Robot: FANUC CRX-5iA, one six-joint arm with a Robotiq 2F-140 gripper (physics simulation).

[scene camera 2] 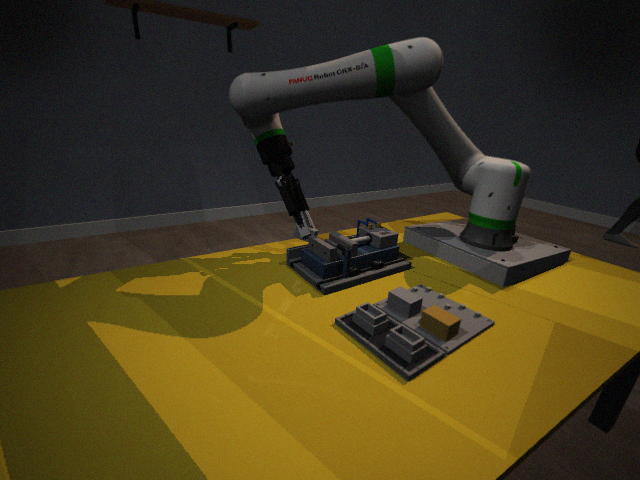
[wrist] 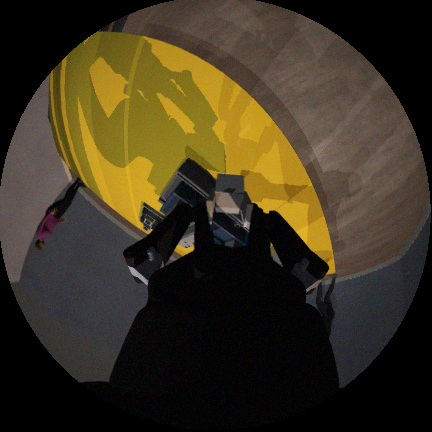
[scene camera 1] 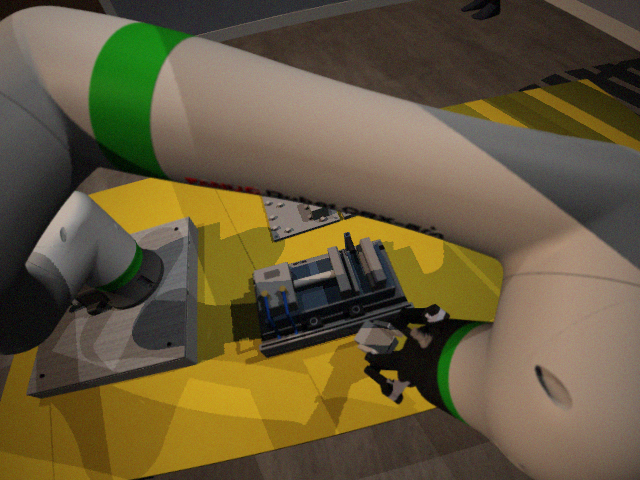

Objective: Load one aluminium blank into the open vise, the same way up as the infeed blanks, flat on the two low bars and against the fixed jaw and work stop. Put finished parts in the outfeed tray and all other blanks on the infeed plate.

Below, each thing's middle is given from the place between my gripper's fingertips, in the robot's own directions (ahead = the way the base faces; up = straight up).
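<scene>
Infeed plate [scene camera 2: 471,326]: 6 cm below my hand, 2 cm behind it and 42 cm to the left of it. Brass blank [scene camera 2: 444,325]: 4 cm below my hand, 46 cm to the left of it, 3 cm ahead of it. Outfeed tray [scene camera 2: 377,346]: 6 cm below my hand, 13 cm ahead of it, 41 cm to the left of it.
</scene>
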